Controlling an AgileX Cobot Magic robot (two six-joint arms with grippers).
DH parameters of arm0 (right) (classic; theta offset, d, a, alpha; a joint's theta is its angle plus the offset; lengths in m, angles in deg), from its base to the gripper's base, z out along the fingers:
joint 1: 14.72 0.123 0 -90
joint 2: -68.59 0 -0.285 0
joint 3: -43.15 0 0.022 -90
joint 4: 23.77 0.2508 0 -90
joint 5: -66.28 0 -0.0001 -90
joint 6: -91.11 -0.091 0 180
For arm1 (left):
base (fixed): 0 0 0 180
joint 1: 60.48 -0.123 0 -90
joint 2: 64.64 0 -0.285 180
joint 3: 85.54 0 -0.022 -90
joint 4: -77.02 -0.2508 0 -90
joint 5: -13.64 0 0.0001 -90
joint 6: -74.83 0.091 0 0
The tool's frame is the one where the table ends.
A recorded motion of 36 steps. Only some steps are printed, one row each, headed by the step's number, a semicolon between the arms.
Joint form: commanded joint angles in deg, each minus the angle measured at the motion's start. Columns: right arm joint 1, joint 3, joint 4, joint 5, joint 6, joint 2; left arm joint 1, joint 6, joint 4, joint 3, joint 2, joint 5.
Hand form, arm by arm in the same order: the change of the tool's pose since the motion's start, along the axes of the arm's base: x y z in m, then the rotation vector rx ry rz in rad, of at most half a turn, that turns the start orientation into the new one. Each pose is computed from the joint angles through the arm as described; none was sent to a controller.
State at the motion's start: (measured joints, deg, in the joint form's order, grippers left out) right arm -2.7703 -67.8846 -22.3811 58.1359 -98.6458 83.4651; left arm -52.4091 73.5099 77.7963 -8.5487 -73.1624 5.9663
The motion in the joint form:
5: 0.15 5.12 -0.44 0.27 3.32 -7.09; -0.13 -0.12 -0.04 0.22 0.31 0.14
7: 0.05 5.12 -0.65 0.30 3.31 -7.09; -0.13 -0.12 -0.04 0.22 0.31 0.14
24: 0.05 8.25 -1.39 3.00 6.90 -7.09; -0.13 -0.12 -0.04 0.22 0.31 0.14
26: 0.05 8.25 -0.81 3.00 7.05 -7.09; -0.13 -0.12 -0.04 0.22 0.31 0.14
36: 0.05 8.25 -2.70 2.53 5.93 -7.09; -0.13 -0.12 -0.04 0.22 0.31 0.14
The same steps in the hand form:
5: -0.0085 -0.0018 -0.0225 -0.0559 -0.0520 0.0024; -0.0002 0.0002 -0.0008 -0.0019 -0.0038 0.0025
7: -0.0085 -0.0019 -0.0225 -0.0593 -0.0532 0.0002; -0.0002 0.0002 -0.0008 -0.0019 -0.0038 0.0025
24: -0.0057 -0.0015 -0.0366 -0.1346 -0.0615 0.0001; -0.0002 0.0002 -0.0008 -0.0019 -0.0038 0.0025
26: -0.0058 -0.0014 -0.0366 -0.1273 -0.0600 0.0009; -0.0002 0.0002 -0.0008 -0.0019 -0.0038 0.0025
36: -0.0057 -0.0017 -0.0374 -0.1421 -0.0546 -0.0014; -0.0002 0.0002 -0.0008 -0.0019 -0.0038 0.0025

